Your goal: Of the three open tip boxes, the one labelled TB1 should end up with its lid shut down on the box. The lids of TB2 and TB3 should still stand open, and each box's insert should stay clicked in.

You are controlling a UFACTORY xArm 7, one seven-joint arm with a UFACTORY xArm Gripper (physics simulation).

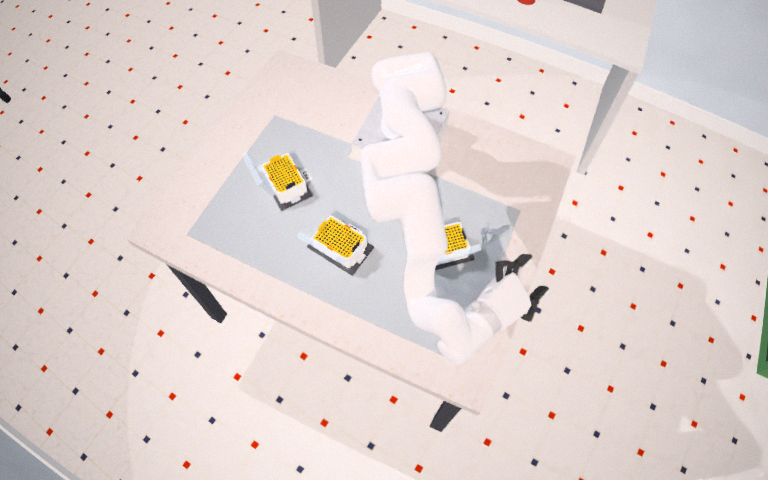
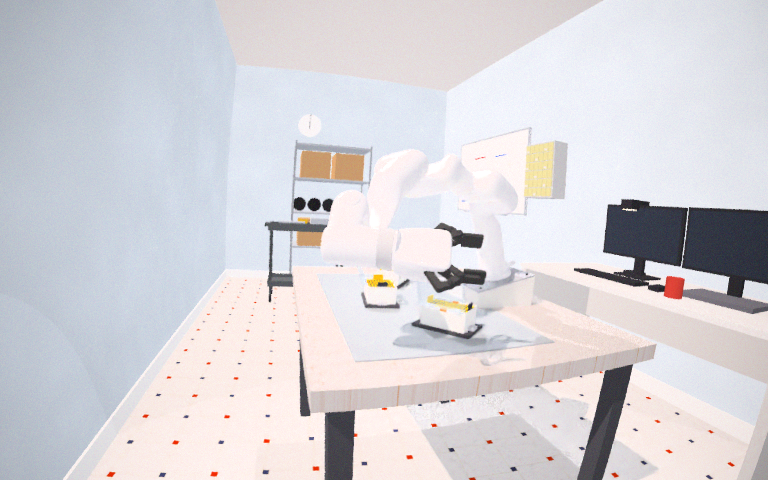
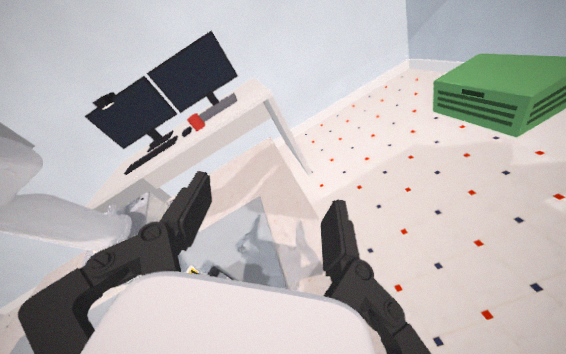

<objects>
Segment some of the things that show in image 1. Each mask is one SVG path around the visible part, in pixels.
My gripper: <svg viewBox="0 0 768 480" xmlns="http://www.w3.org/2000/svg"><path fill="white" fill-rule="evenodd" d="M531 254L521 254L514 261L496 261L496 277L487 285L477 299L479 303L486 304L498 315L502 324L500 330L508 327L519 318L531 322L534 313L536 313L539 299L549 290L547 286L539 285L528 296L517 276L519 267L523 267L532 258Z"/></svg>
A yellow insert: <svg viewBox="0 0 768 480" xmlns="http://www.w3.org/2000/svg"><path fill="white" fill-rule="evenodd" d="M264 165L279 192L283 192L303 182L288 155L280 158L280 155L277 155L270 159L271 163Z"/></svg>
</objects>
